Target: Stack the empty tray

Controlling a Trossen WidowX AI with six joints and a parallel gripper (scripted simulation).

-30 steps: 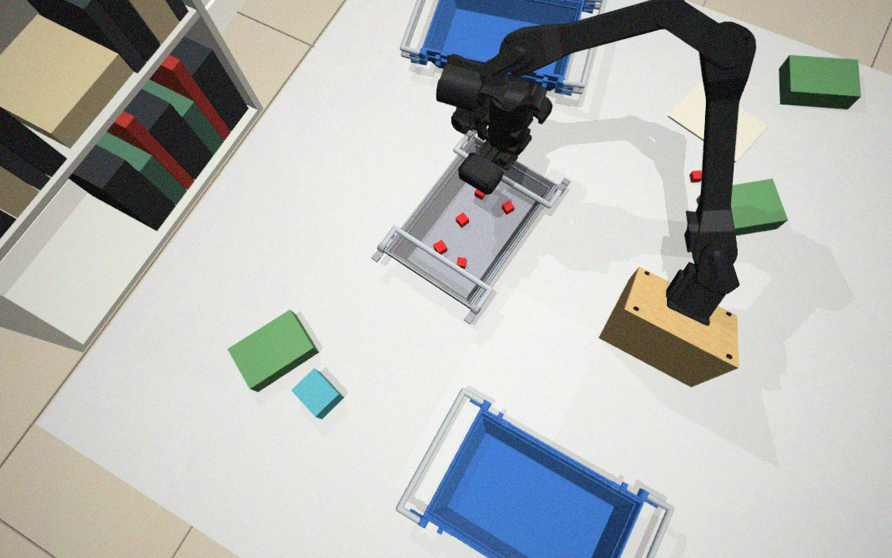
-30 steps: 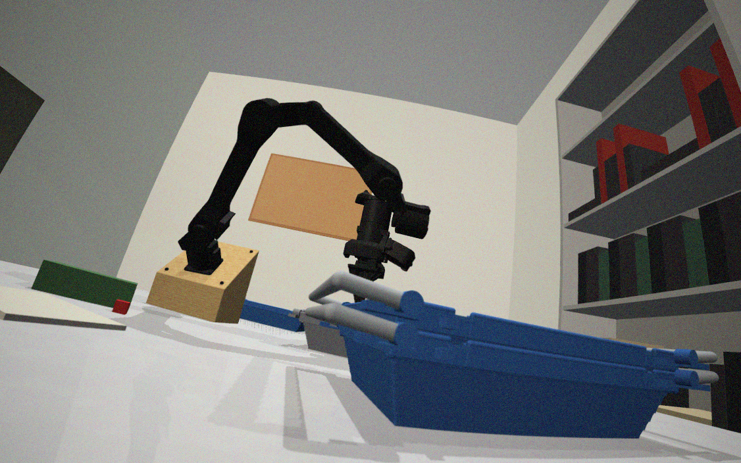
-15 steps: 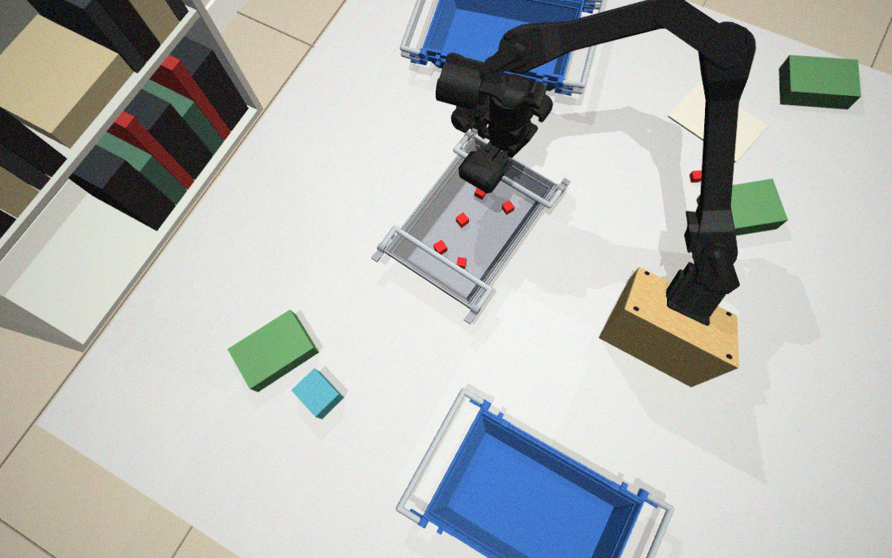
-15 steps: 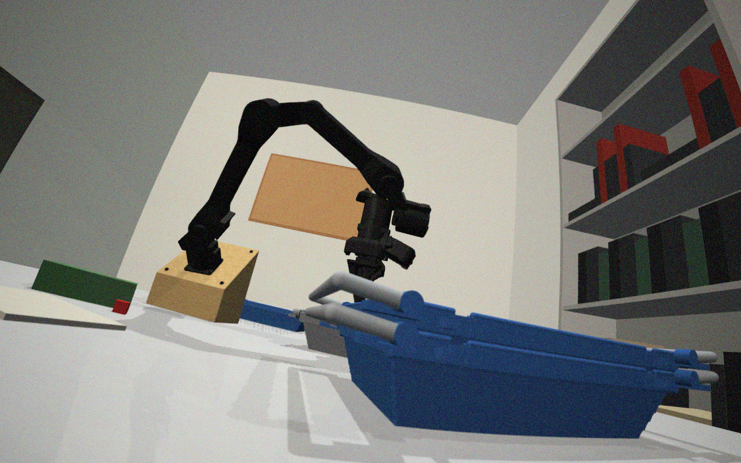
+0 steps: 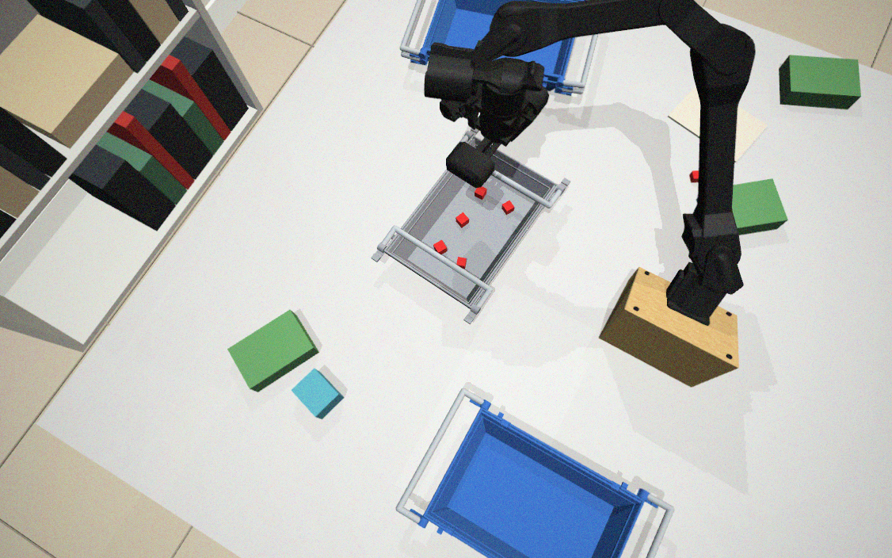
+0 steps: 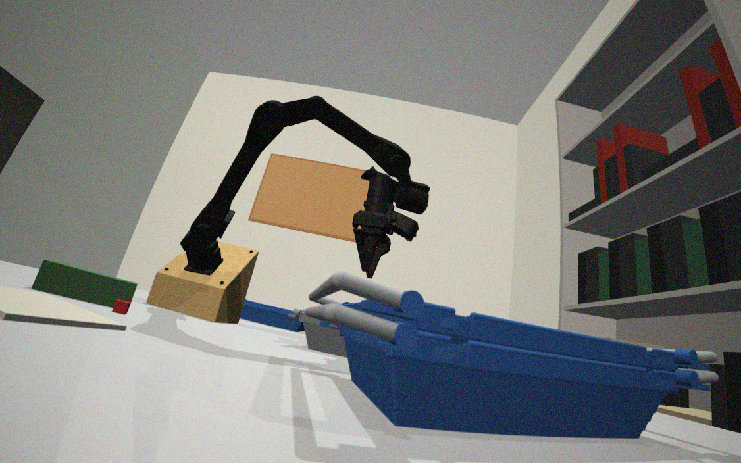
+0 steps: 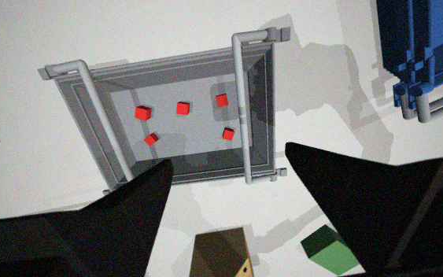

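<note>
Now: the blue tray 28 cm behind my gripper tip, 44 cm to the left of it and 11 cm below it. The rest, counted from my gripper tip: cream sheet (31 cm behind, 34 cm to the right, 15 cm below); red block (31 cm behind, 21 cm to the right, 15 cm below); cyan block (10 cm ahead, 45 cm to the left, 13 cm below).
</note>
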